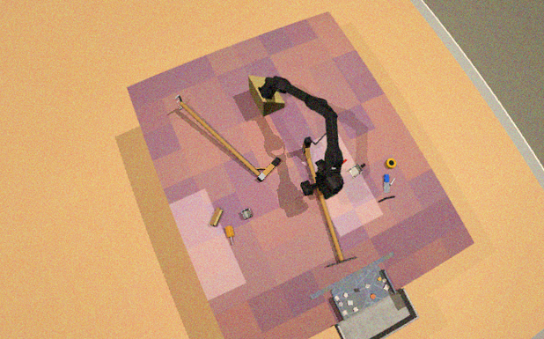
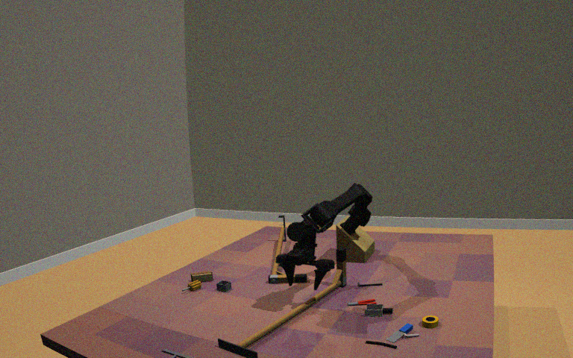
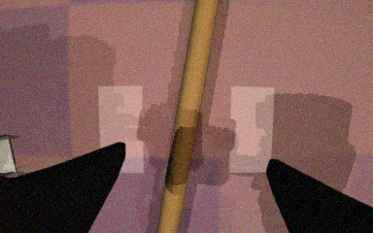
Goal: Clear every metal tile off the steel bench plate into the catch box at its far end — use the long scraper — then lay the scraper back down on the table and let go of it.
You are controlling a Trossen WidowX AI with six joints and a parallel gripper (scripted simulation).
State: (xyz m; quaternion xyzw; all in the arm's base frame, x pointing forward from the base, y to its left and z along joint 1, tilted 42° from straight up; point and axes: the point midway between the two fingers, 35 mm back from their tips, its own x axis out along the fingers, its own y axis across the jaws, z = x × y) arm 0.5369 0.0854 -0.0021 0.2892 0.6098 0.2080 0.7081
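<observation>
Right now the long scraper is 4 cm ahead of my gripper tip and 2 cm below it. Round my gripper tip: grey box 4 cm behind, 36 cm to the right, 7 cm below; then yellow tape roll 1 cm behind, 42 cm to the left, 7 cm below; then blue-handled tool 8 cm ahead, 35 cm to the left, 7 cm below.
</observation>
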